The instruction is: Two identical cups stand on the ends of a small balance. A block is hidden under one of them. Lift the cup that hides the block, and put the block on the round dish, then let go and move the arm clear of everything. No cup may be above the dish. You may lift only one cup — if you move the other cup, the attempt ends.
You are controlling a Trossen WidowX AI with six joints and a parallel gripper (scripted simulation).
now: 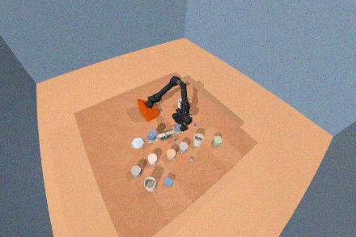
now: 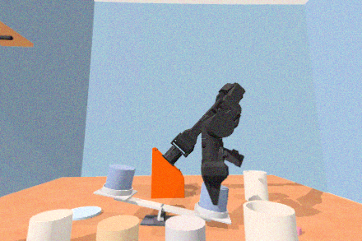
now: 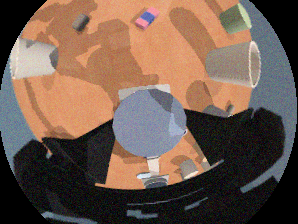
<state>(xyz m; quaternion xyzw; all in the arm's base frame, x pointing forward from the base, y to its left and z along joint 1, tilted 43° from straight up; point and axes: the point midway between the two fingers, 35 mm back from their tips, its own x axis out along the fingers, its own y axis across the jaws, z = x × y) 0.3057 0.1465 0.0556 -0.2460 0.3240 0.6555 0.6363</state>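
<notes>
Now: gripper tip 20 mm above the pale green block. Round my gripper tip: pink-blue block: 30 mm ahead, 170 mm to the left, 50 mm below; then green cylinder: 300 mm ahead, 190 mm to the left, 20 mm below; then round pale blue dish: 80 mm behind, 380 mm to the right, 50 mm below.
</notes>
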